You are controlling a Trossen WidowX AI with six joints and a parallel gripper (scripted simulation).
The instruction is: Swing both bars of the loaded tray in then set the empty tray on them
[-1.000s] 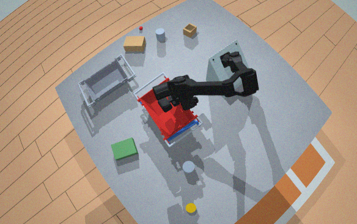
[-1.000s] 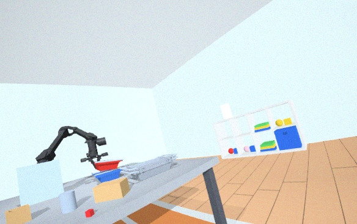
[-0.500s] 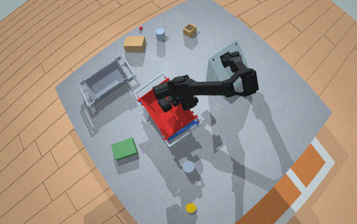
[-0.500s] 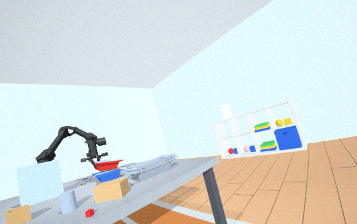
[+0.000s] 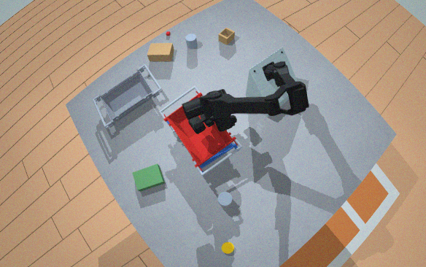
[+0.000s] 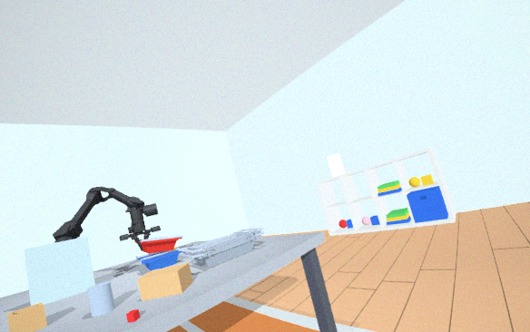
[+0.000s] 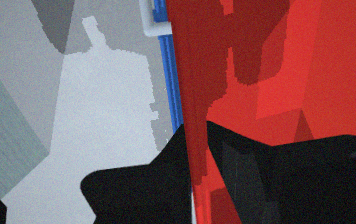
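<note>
Now: the red tray 70 mm ahead of my gripper tip and 30 mm above it. From my gripper tip the other things lie so: yellow disc: 440 mm to the left, 250 mm ahead, 80 mm below; green block: 350 mm ahead, 70 mm below, 10 mm to the left; small open box: 390 mm to the right, 360 mm behind, 80 mm below.
</note>
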